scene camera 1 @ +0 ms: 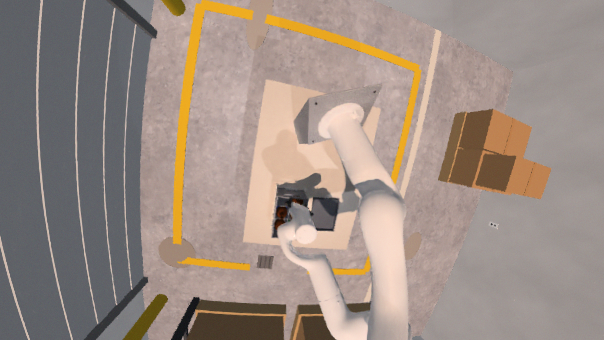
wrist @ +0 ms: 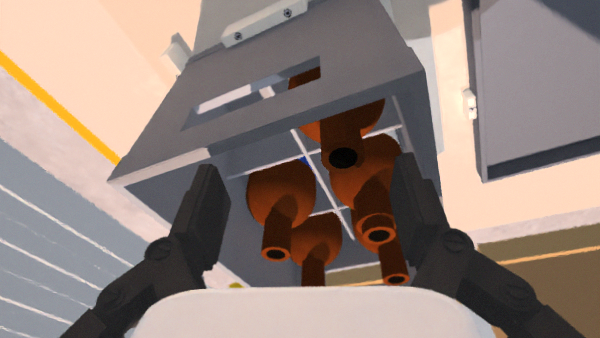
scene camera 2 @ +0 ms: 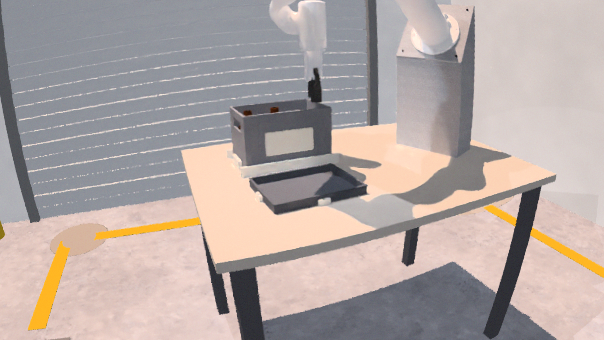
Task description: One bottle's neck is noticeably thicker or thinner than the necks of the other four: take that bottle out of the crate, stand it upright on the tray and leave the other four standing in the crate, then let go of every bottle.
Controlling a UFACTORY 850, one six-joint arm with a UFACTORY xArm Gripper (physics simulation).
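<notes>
Five brown bottles stand in the grey crate (scene camera 1: 291, 191) (scene camera 2: 250, 140) (wrist: 360, 55). In the wrist view, the bottle nearest the handle wall (wrist: 342, 135) has the widest-looking neck and mouth, though it is also close to the camera. The others are one behind it (wrist: 367, 172), one at left (wrist: 282, 192), a far left one (wrist: 316, 240) and a far right one (wrist: 395, 262), partly hidden. My gripper (scene camera 2: 314, 100) (wrist: 305, 178) is open and empty, low at the crate's robot-base end, its fingers either side of that nearest bottle's neck in view. The dark tray (scene camera 1: 325, 214) (scene camera 2: 287, 187) (wrist: 540, 90) holds no bottle.
The crate and tray stand side by side on the wooden table (scene camera 1: 260, 200) (scene camera 2: 230, 240). White blocks (scene camera 2: 290, 164) line the crate's base beside the tray. The crate's tall walls and inner dividers surround the bottles. The grey robot pedestal (scene camera 2: 432, 105) stands farther along the table.
</notes>
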